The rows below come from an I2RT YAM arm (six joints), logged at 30 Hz.
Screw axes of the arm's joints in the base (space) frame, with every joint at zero. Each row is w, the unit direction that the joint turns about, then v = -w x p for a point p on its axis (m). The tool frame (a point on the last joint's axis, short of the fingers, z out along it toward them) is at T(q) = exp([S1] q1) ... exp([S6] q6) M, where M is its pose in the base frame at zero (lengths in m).
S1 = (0, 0, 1, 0, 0, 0)
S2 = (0, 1, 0, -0.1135, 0, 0.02)
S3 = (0, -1, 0, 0.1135, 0, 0.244)
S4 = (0, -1, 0, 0.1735, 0, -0.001)
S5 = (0, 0, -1, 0, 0.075, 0)
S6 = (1, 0, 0, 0, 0.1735, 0)
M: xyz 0.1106 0 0.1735 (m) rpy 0 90 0 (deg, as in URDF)
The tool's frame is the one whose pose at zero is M.
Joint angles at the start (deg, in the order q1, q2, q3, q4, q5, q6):
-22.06 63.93 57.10 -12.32 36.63 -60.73
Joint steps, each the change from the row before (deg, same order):
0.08 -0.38 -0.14 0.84 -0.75 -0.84
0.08 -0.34 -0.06 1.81 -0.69 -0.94
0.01 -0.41 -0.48 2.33 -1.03 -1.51
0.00 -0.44 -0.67 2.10 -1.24 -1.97
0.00 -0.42 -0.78 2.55 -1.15 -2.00
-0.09 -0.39 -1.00 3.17 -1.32 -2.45
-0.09 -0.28 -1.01 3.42 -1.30 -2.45
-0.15 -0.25 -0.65 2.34 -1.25 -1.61
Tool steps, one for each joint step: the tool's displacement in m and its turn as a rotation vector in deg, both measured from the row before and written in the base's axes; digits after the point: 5 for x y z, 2 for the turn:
-0.00046 0.00097 0.00202 -0.59 -0.39 1.01
0.00008 0.00072 0.00404 -1.07 -1.23 0.96
-0.00001 0.00062 0.00268 -1.39 -0.95 1.32
-0.00023 0.00079 0.00127 -1.52 -0.23 1.57
-0.00015 0.00071 0.00136 -1.76 -0.50 1.45
-0.00008 0.00037 0.00104 -2.23 -0.50 1.52
0.00017 0.00027 0.00104 -2.39 -0.62 1.42
-0.00027 0.00014 0.00123 -1.68 -0.58 1.18

